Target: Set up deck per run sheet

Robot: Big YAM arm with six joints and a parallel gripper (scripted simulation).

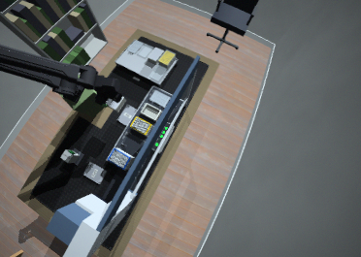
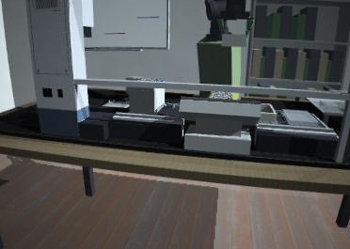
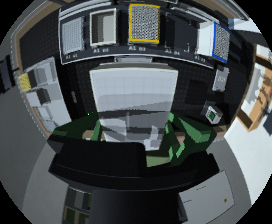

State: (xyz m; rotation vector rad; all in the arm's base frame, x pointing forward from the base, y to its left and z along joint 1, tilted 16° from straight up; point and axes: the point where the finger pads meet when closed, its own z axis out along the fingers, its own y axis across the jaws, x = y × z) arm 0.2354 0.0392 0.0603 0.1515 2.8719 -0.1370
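Now: the sealed block 10 mm below my hand. The rest, counted from my hand: reservoir 240 mm below, 180 mm ahead, 70 mm to the left; then blue tip rack 300 mm to the right, 180 mm below, 120 mm ahead; then yellow tip rack 200 mm below, 160 mm ahead, 50 mm to the right.
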